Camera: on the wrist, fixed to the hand. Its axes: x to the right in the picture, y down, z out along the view.
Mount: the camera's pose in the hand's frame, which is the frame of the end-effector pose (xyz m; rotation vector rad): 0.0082 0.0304 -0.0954 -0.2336 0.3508 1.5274
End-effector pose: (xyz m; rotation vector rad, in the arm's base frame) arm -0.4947 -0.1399 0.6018 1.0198 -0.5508 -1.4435
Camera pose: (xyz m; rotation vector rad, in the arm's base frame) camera -0.3978 -0.1305 0.5771 0.3703 -0.6317 0.0401
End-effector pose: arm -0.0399 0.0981 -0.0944 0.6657 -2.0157 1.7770
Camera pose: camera -0.0671 0.1945 -0.1016 1.2649 1.9988 -1.5169
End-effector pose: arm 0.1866 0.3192 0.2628 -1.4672 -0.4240 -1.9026
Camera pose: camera 0.1383 0.2351 0.2365 -0.9523 0.8963 -0.8530
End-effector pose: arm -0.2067 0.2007 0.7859 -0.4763 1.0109 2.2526
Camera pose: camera -0.2262 0.1154 0.7366 0.0762 -0.8698 -2.0344
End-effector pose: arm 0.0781 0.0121 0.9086 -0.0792 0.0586 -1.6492
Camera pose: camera 0.0993 0.0006 0.8111 0.0761 0.4570 -0.1072
